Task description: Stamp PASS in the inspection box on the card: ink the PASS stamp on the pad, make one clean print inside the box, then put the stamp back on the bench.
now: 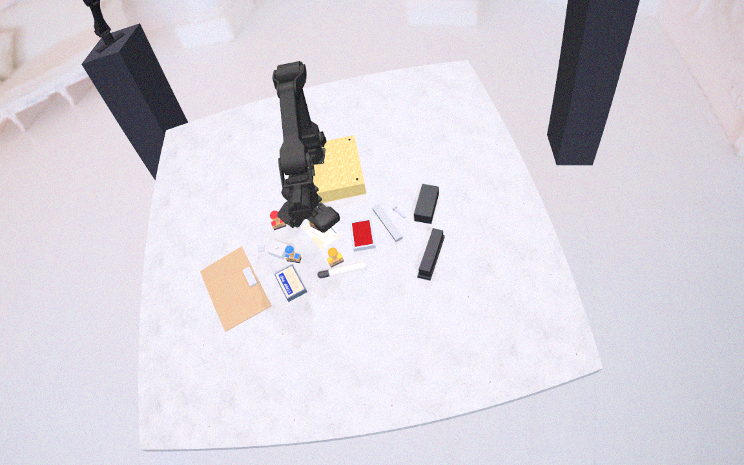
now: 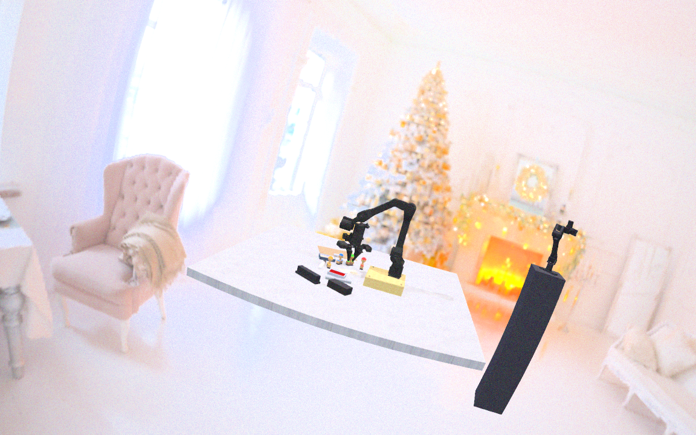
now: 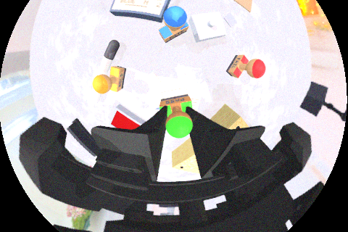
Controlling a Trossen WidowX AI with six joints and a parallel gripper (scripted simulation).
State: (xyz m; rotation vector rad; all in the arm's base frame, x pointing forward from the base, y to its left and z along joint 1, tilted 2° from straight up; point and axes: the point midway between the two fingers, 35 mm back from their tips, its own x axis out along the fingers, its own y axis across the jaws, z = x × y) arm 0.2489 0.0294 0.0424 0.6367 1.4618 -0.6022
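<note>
The cream card is 1 cm behind my gripper tip and 6 cm below it. Round my gripper tip: orange-knobbed stamp: 9 cm ahead, 5 cm to the left, 4 cm below; blue-knobbed stamp: 8 cm ahead, 7 cm to the right, 4 cm below; green-knobbed stamp: right at my gripper tip.
</note>
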